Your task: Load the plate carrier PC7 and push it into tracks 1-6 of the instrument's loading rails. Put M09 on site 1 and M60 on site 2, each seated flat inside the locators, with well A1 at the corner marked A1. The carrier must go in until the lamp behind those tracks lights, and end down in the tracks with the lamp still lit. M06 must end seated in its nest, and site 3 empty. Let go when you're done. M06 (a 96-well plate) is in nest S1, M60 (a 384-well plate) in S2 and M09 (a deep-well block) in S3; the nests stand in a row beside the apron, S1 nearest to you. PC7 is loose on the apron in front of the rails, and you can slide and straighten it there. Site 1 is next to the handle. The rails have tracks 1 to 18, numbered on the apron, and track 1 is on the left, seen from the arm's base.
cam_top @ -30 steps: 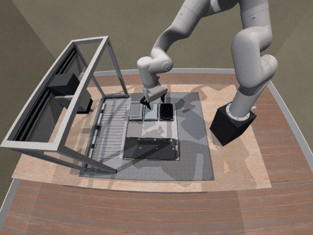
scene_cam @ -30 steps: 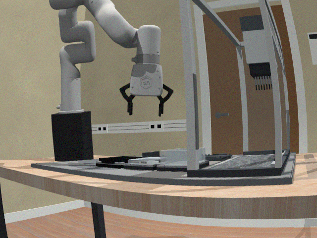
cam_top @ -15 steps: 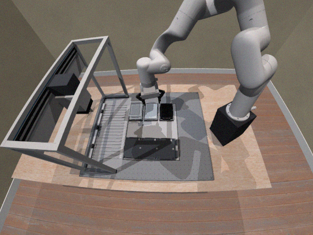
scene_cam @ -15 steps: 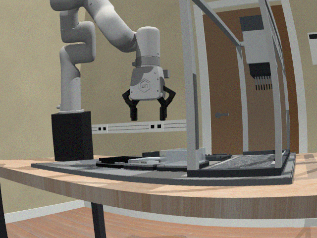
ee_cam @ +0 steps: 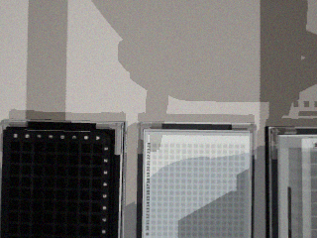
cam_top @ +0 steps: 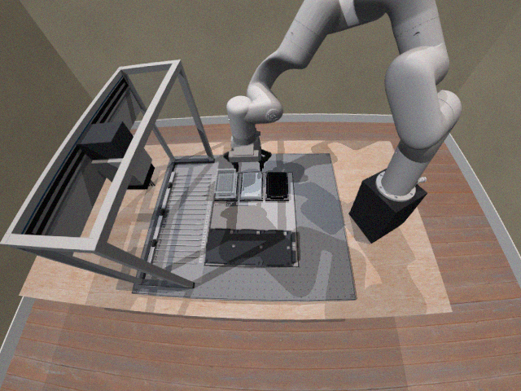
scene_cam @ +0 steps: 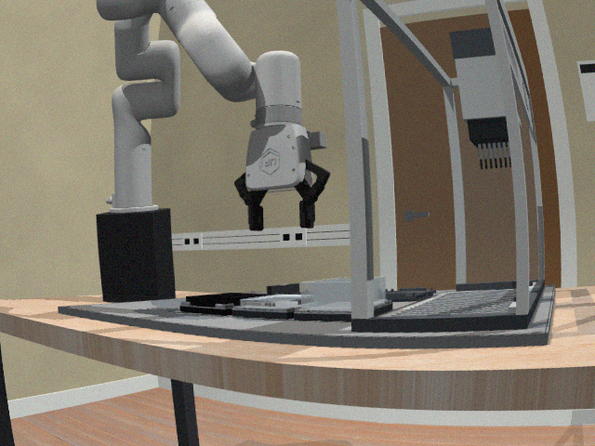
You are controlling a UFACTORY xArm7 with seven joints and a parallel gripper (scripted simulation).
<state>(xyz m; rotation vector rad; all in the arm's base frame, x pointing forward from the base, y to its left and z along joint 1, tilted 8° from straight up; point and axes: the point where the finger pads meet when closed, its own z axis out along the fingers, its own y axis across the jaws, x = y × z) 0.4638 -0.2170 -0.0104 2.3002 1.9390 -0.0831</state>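
My gripper is now 12 cm above the 384-well plate M60. The rest, counted from my hand: nest S2 (14 cm below); then black plate m06 (12 cm below, 11 cm behind, 2 cm to the left); then deep-well block M09 (11 cm below, 11 cm ahead, 2 cm to the right).
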